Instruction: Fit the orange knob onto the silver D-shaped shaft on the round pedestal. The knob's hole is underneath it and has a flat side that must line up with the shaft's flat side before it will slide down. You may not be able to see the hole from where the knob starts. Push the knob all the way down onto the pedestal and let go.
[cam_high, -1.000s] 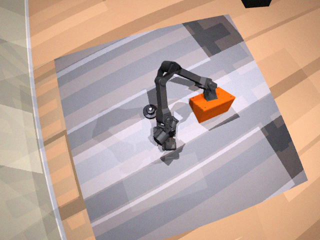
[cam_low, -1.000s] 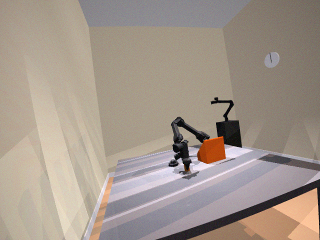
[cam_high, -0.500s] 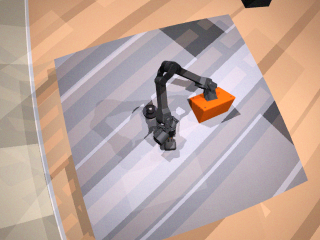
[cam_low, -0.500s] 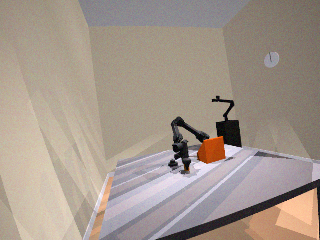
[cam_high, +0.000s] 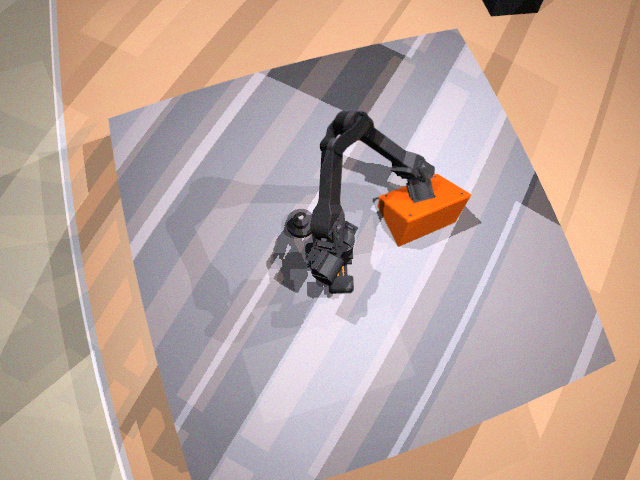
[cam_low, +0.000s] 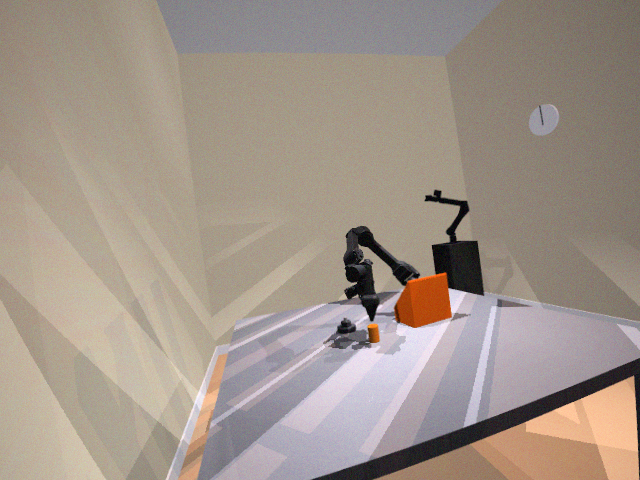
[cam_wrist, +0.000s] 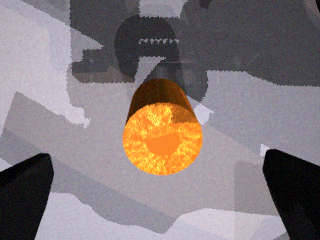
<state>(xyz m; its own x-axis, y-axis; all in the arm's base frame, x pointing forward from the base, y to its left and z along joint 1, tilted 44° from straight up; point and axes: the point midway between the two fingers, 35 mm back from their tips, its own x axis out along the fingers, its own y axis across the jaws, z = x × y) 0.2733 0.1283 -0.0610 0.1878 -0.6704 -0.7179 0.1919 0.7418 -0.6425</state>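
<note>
The orange knob lies 5 cm below my gripper tip and 1 cm behind it. Also, from my gripper tip: dark round pedestal: 18 cm to the right, 6 cm below, 6 cm ahead.
</note>
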